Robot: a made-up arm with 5 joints. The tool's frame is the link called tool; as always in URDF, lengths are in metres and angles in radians. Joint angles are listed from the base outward.
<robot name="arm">
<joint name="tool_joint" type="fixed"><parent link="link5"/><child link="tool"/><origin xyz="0 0 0" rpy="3.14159 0 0"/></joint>
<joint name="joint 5" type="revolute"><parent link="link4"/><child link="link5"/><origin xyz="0.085 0 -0.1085"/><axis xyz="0 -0.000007 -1"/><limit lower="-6.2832" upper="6.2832"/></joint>
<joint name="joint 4" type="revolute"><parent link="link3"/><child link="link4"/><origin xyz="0.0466 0 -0.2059"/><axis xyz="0 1 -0.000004"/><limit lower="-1.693" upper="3.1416"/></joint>
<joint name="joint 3" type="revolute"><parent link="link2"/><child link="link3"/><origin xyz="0.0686 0 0.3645"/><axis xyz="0 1 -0.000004"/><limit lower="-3.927" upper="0.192"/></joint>
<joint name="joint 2" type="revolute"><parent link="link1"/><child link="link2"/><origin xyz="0 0 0"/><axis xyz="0 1 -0.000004"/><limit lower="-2.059" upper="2.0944"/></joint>
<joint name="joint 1" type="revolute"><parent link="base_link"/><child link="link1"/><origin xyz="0 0 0.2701"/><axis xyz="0 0 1"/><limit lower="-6.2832" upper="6.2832"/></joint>
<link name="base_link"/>
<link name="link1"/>
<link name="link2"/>
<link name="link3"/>
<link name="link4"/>
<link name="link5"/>
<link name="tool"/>
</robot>
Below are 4 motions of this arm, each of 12 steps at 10 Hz.
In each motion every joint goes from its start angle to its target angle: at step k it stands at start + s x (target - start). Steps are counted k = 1, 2, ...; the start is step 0. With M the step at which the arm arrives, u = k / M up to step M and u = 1 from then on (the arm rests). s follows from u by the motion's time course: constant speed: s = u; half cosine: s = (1 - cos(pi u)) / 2; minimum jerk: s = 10 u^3 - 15 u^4 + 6 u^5.
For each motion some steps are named. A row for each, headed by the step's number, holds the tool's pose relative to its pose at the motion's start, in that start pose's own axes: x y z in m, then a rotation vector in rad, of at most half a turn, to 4 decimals.
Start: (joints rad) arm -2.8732 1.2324 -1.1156 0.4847 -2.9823
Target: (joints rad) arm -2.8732 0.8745 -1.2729 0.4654 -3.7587
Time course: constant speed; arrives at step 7
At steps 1, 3, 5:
1: -0.0061 0.0010 -0.0308 -0.0079 -0.0760 -0.1109
3: -0.0121 0.0019 -0.0944 0.0016 -0.2301 -0.3313
5: -0.0097 0.0016 -0.1597 0.0455 -0.3840 -0.5477

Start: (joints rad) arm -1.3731 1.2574 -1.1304 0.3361 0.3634
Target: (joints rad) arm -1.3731 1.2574 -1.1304 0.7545 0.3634
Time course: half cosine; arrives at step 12
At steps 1, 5, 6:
1: -0.0007 0.0003 0.0006 -0.0025 -0.0067 0.0000
5: -0.0166 0.0063 0.0118 -0.0551 -0.1449 0.0000
6: -0.0228 0.0087 0.0153 -0.0744 -0.1955 0.0000

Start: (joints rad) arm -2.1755 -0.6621 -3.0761 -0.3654 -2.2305
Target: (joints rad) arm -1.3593 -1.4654 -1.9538 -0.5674 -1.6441
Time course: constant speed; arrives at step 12
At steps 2, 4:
2: -0.0713 -0.0180 0.0162 0.0796 -0.0797 0.1765
4: -0.1460 -0.0429 0.0171 0.1507 -0.1663 0.3546

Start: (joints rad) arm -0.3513 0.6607 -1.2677 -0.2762 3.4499
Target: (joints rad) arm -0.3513 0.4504 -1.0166 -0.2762 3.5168
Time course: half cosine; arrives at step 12
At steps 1, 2, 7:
1: 0.0000 0.0000 -0.0013 0.0002 0.0007 0.0011
2: 0.0001 0.0000 -0.0050 0.0008 0.0026 0.0045
7: 0.0035 -0.0011 -0.0471 0.0083 0.0243 0.0421

